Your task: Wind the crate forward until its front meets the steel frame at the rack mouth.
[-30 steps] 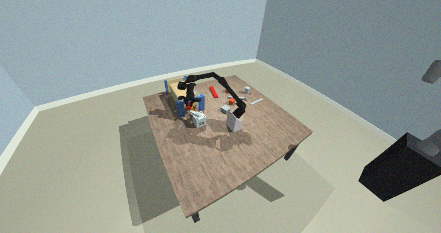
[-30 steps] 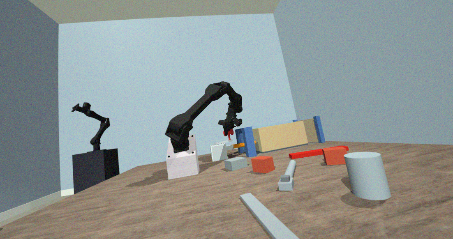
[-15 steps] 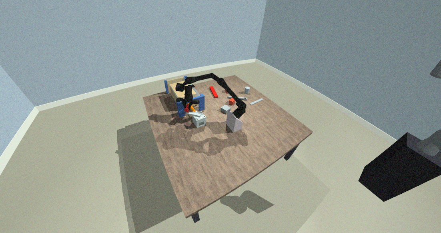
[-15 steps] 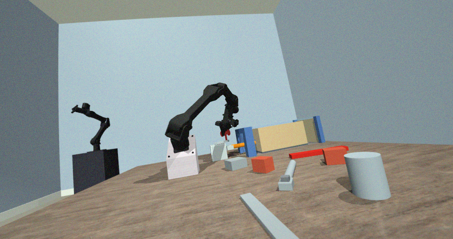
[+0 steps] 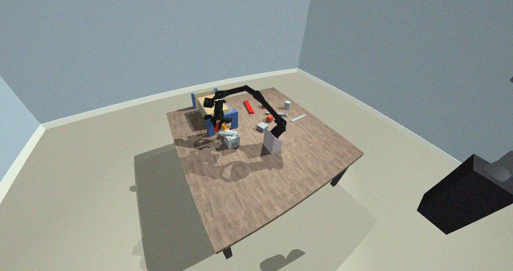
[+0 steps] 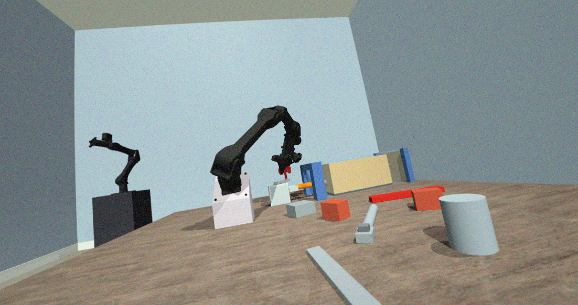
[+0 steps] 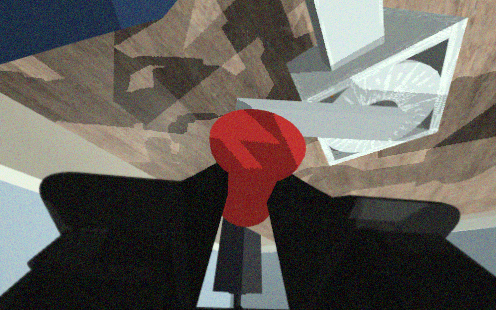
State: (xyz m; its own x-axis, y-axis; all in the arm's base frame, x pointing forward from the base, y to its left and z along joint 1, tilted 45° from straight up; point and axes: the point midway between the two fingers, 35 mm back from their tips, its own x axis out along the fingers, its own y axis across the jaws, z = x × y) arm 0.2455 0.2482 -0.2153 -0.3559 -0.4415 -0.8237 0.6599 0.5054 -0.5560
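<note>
The winch handle lies 4 cm to the right of my gripper tip, 3 cm below it and 1 cm behind it. Also, from my gripper tip: blue steel frame (11 cm ahead, 9 cm to the right, 3 cm below); grey winch (10 cm to the right, 10 cm below, 6 cm behind); red knob (1 cm to the right, 1 cm ahead).
</note>
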